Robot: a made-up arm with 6 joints.
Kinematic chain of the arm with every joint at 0, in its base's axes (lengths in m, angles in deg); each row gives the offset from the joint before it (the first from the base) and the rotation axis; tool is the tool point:
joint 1: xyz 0 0 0.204 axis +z
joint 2: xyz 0 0.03 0 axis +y
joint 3: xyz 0 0 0.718 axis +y
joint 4: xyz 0 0 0.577 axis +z
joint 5: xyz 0 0 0 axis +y
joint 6: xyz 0 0 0.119 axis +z
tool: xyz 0 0 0
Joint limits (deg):
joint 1: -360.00..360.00
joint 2: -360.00..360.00
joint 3: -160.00..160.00
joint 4: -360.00..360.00
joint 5: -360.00..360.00
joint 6: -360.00..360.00
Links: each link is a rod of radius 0.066 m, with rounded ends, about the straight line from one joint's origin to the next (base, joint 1, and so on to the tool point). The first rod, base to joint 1, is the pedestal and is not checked.
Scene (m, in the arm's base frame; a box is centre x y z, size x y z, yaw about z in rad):
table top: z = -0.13
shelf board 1: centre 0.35 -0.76 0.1 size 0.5 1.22 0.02 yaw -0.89
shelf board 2: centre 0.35 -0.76 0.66 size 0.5 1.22 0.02 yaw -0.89
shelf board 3: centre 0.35 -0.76 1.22 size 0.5 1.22 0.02 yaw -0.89
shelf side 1: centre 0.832 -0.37 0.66 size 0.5 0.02 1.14 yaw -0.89
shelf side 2: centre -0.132 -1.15 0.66 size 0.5 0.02 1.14 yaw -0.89
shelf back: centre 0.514 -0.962 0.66 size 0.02 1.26 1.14 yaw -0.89
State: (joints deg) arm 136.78 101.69 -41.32 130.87 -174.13 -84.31
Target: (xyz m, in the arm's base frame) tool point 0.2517 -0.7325 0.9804
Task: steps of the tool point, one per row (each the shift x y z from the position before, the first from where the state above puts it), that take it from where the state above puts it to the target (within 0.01 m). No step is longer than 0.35 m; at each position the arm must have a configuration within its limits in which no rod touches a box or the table.
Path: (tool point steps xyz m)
1: 0.0721 -0.0548 0.3029
2: 0.1363 -0.1108 0.2591
3: 0.1883 -0.1549 0.1891
4: 0.2204 -0.1808 0.0990
5: 0.2270 -0.1843 -0.0002
6: 0.2059 -0.1646 -0.0950
7: 0.0513 -0.1311 0.0430
8: 0.0240 -0.1552 0.0057
9: -0.0090 -0.1687 -0.0326
10: -0.0446 -0.1693 -0.0689

